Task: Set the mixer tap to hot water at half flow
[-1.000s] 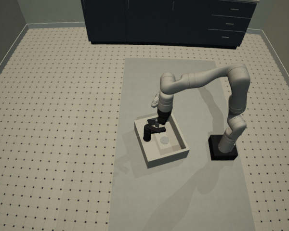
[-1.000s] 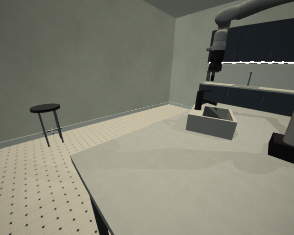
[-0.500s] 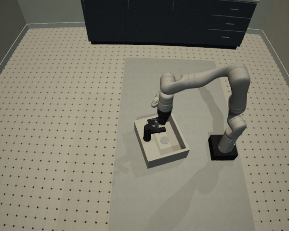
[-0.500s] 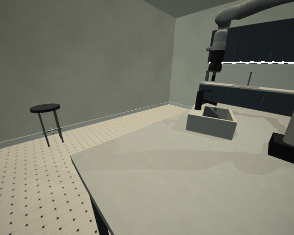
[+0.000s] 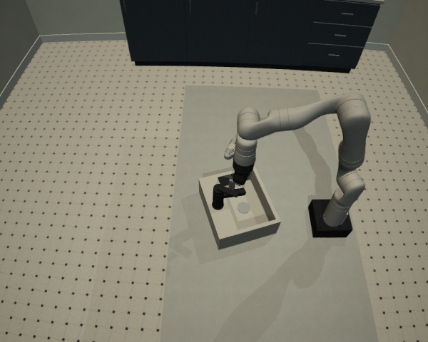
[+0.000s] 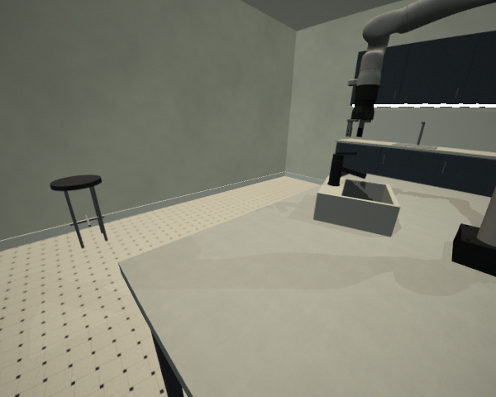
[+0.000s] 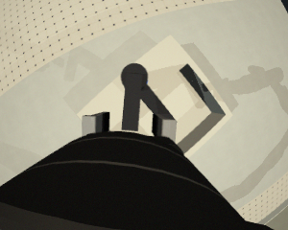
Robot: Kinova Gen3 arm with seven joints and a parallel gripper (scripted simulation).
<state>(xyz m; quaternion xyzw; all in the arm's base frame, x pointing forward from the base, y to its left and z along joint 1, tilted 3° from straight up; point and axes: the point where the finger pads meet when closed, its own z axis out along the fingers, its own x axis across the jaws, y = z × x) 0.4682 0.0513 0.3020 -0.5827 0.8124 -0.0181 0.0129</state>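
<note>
Now: hand 20 mm short of the lever, 10 mm to the left of it and 90 mm above it. From my hand the other things lie so: sink basin (40 mm behind, 70 mm to the right, 320 mm below).
</note>
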